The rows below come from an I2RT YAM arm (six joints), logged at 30 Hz.
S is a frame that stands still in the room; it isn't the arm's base.
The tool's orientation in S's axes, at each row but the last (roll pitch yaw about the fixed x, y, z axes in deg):
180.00, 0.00, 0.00
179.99, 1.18, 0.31
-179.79, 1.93, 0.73
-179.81, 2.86, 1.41
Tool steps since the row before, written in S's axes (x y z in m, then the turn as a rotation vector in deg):
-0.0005, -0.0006, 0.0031, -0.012, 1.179, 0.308
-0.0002, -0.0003, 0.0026, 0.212, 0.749, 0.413
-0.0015, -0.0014, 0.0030, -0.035, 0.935, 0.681
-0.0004, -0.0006, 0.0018, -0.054, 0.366, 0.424
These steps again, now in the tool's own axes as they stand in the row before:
-0.0005, 0.0006, -0.0031, -0.012, -1.179, -0.308
-0.0003, 0.0003, -0.0026, 0.207, -0.748, -0.417
-0.0016, 0.0014, -0.0030, -0.046, -0.938, -0.676
-0.0005, 0.0006, -0.0018, -0.066, -0.369, -0.420

